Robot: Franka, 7 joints.
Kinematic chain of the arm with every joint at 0, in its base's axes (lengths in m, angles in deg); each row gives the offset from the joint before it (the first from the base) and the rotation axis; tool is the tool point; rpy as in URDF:
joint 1: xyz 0 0 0.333 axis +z
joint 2: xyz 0 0 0 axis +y
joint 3: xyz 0 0 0.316 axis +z
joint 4: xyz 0.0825 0 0 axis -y
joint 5: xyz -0.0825 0 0.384 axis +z
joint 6: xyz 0 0 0 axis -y
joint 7: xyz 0.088 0 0 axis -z
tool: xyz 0 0 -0.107 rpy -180 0 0
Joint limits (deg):
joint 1: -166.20..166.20
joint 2: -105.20..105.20
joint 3: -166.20..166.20
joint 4: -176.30..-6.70
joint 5: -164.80..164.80
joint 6: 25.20..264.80
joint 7: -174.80..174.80
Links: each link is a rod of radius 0.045 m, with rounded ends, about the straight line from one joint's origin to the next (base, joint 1, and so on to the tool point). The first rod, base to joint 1, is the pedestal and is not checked.
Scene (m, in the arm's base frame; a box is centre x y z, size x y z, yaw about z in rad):
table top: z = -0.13
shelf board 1: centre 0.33 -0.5 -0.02 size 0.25 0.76 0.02 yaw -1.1
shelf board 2: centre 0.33 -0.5 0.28 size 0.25 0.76 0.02 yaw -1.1
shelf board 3: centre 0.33 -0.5 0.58 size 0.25 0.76 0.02 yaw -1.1
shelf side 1: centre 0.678 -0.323 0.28 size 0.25 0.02 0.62 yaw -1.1
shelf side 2: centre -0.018 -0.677 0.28 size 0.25 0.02 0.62 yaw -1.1
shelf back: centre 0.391 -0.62 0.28 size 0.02 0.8 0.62 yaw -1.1
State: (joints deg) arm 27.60 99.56 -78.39 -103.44 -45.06 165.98 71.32
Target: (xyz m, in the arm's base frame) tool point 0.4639 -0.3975 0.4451
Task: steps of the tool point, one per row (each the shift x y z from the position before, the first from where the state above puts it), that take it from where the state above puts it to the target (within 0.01 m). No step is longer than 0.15 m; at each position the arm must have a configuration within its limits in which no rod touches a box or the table.
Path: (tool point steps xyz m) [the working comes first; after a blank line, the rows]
Joints at the target: 31.62 91.94 -104.66 -117.29 -44.67 160.15 71.32
Straight joint move there: touches shelf board 2.

1: -0.0177 0.0792 0.0114
2: -0.0387 0.0772 -0.0021
3: -0.0585 0.0695 -0.0093
4: 0.0008 -0.0525 0.1062
5: -0.0133 -0.0182 0.1124
6: -0.0269 0.0146 0.1075
7: 0.0432 -0.0519 -0.0013
8: 0.0313 -0.0615 -0.0007
9: 0.0178 -0.0679 0.0021

